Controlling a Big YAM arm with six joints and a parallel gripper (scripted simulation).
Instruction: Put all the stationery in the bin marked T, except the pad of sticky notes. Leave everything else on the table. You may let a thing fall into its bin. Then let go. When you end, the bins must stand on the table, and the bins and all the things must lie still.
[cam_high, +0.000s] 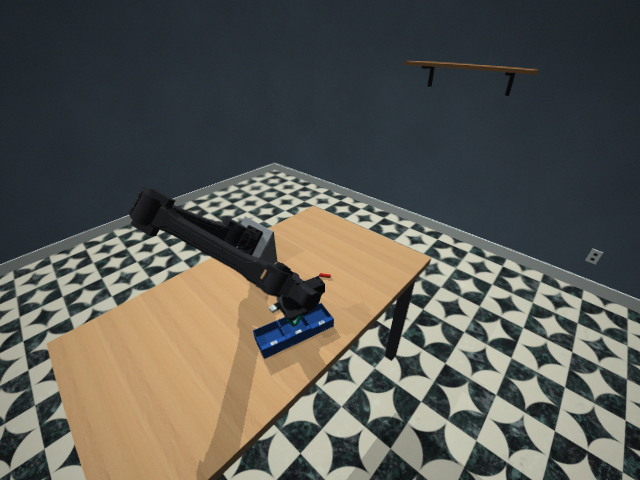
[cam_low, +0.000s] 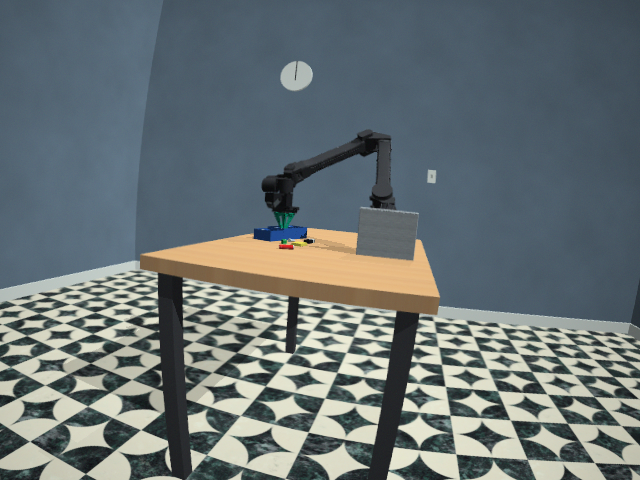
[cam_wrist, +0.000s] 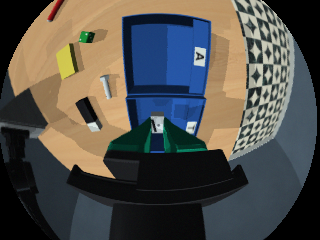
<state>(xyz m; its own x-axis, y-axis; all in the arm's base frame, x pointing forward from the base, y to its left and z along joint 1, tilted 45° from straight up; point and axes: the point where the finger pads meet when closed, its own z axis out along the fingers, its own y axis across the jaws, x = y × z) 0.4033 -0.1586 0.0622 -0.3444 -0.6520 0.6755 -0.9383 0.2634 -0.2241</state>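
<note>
The white object lies right at my hand. Also, from my hand: blue bin (10 mm ahead, 10 mm to the right, 20 mm below); small green item (50 mm behind, 150 mm to the left, 30 mm below); black-and-white marker-like item (120 mm behind, 30 mm to the left, 30 mm below).
</note>
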